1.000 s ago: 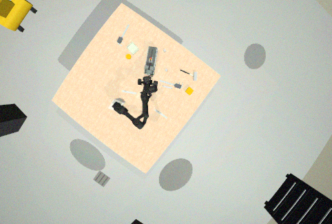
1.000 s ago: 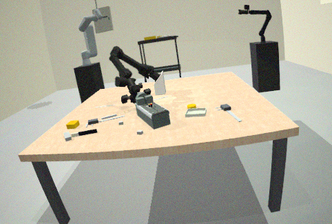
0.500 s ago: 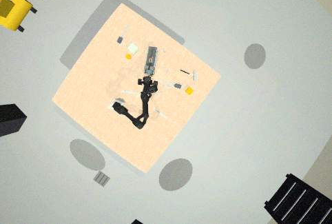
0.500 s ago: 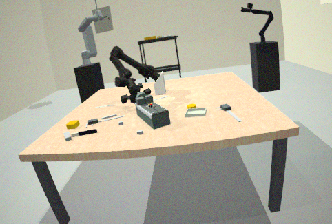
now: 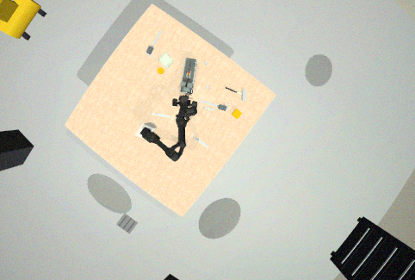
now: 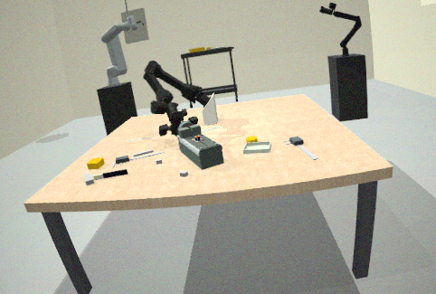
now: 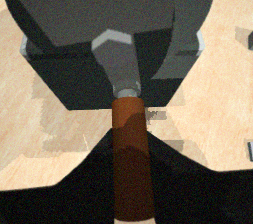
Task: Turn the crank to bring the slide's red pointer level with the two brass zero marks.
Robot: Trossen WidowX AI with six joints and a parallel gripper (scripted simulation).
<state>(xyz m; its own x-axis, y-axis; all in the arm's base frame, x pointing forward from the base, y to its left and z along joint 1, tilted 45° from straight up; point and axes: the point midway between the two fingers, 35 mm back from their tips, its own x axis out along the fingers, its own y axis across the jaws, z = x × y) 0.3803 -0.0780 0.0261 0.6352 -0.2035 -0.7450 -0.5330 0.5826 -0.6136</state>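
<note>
Right now my gripper tip is 40 mm below the crank. Round my gripper tip: red pointer (150 mm ahead, 100 mm to the left, 50 mm above); then brown crank handle (10 mm behind, 10 mm to the right, 30 mm above); then yellow disc (30 mm ahead, 300 mm to the left, 20 mm below).
</note>
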